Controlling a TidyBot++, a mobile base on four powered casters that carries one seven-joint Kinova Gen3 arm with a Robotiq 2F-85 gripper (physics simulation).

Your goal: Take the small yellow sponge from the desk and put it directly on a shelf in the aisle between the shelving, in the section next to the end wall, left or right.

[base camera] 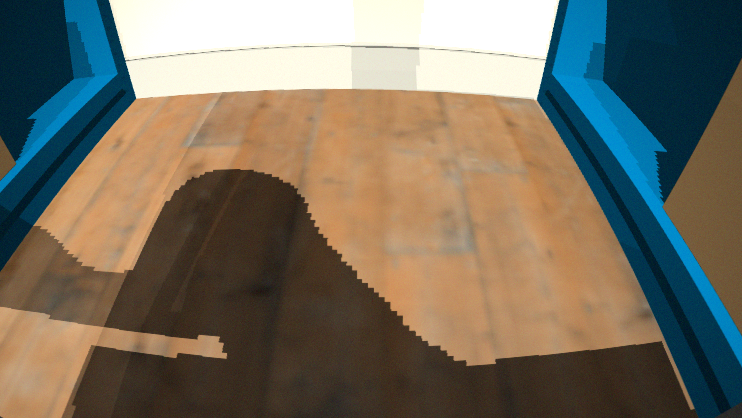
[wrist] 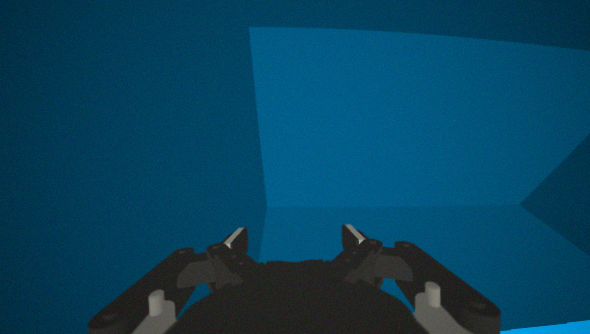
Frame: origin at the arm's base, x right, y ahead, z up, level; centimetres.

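Where they show: gripper, fingertip midpoint: [wrist: 294,237].
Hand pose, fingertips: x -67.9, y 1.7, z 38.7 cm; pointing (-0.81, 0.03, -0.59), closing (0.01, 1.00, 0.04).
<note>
After its pixels a point has its place.
My gripper [wrist: 294,237] @(y 1.7, x -67.9, z 38.7 cm) is open in the wrist view, with its two fingertips apart and no thing seen between them. It is inside a blue shelf compartment, in front of the back panel [wrist: 400,120] @(y 25.6, x -93.9, z 40.8 cm) and over the shelf board [wrist: 480,265] @(y 45.5, x -75.0, z 13.7 cm). A dark blue side panel [wrist: 125,140] @(y -5.9, x -65.7, z 49.3 cm) stands on the left of that view. The small yellow sponge does not show in either view; the dark gripper body hides part of the shelf board. The base view shows blue shelving on the left [base camera: 98,46] @(y 77.6, x -50.0, z -26.0 cm) and on the right [base camera: 581,46] @(y 75.9, x 38.6, z -25.9 cm).
The pale end wall [base camera: 233,28] @(y 82.2, x -23.7, z -27.1 cm) closes the aisle ahead. Wooden floor [base camera: 389,155] @(y 59.0, x 3.8, z -39.6 cm) runs between the shelving, with a dark shadow over its near left and middle. A brown surface [base camera: 711,197] @(y 34.9, x 35.2, z -25.8 cm) shows at the right edge of the base view.
</note>
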